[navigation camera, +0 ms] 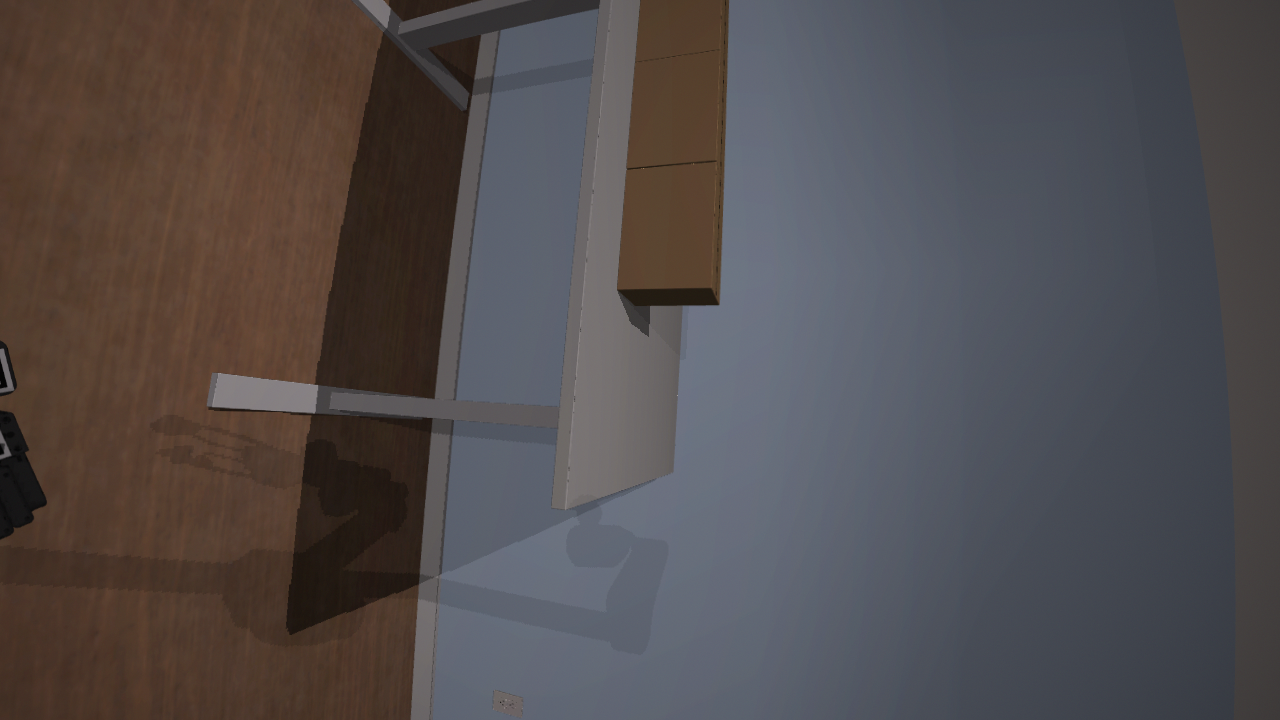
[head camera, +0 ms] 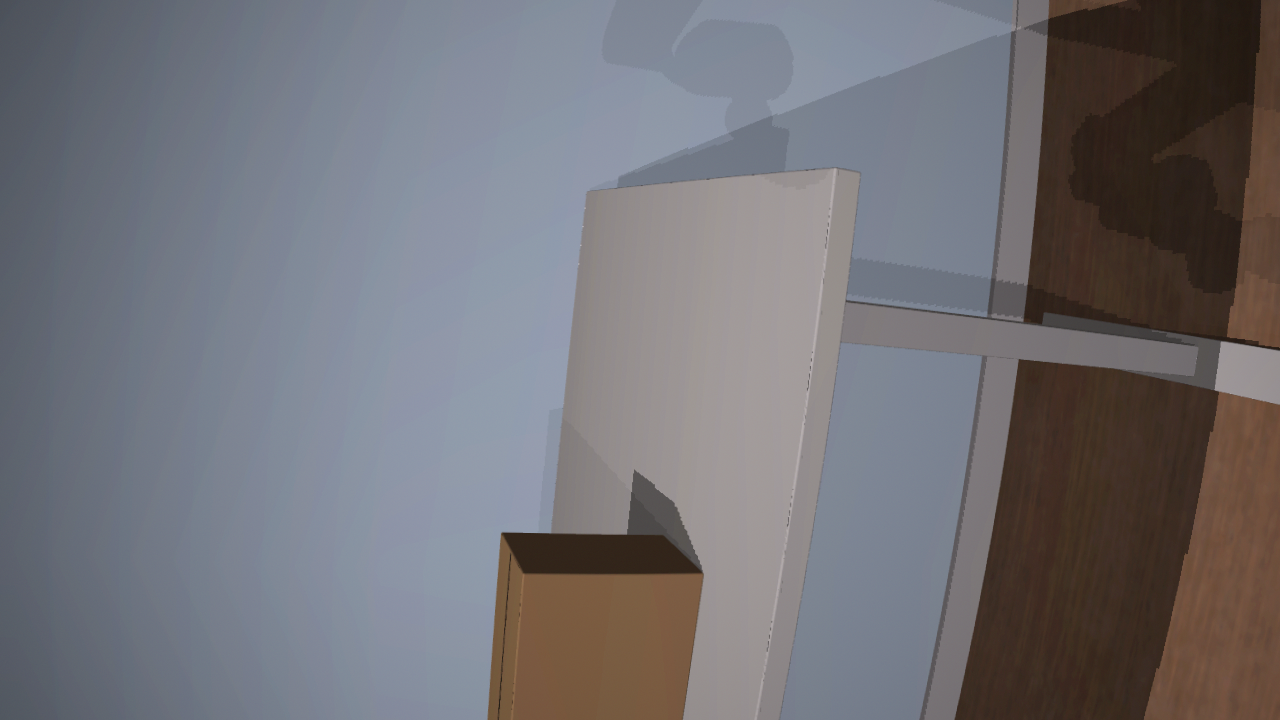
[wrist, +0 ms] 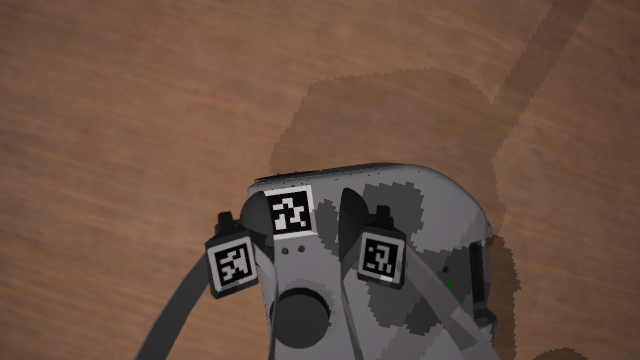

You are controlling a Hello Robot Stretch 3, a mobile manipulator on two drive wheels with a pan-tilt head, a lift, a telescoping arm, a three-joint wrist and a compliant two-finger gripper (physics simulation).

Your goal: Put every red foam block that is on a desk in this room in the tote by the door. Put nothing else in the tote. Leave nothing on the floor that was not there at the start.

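Seen in the pictures: gripper, fingertip midpoint: (wrist: 304, 215); robot's base, origin of the base link: (wrist: 302, 271).
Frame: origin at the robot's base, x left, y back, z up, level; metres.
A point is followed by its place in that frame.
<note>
A desk with a pale grey top (head camera: 698, 313) {x -0.865, y 0.331, z 0.951 m} (navigation camera: 617, 402) {x -0.837, y 0.280, z 0.951 m} stands against a blue wall; the head and navigation views show it turned sideways. No red foam block shows on the visible part of its top. Brown boxes or a box-like unit (head camera: 599, 644) {x -0.911, y 0.001, z 1.050 m} (navigation camera: 671, 223) {x -0.934, y -0.048, z 1.050 m} stand on the desk and hide part of the top. The tote and the door do not show in these views. My gripper (wrist: 304, 215) {x -0.161, y 0.022, z 0.360 m} is open, its two rubber fingertips apart with nothing between them, above my own grey base in the wrist view.
The desk's metal legs (head camera: 930, 335) {x -0.951, y 0.367, z 0.586 m} (navigation camera: 268, 394) {x -0.785, y 0.293, z 0.026 m} reach out over the wooden floor (navigation camera: 205, 223) {x -0.761, y -0.133, z 0.001 m} (wrist: 125, 125) {x -0.286, y -0.259, z 0.001 m}. A wall outlet (navigation camera: 507, 702) {x -0.985, y 1.486, z 0.401 m} is low on the blue wall (head camera: 313, 358) {x -1.452, y 0.433, z 1.345 m} (navigation camera: 895, 358) {x -1.482, y 0.364, z 1.584 m}. My shadow falls on the floor and wall. Dark robot parts show at the navigation view's left edge.
</note>
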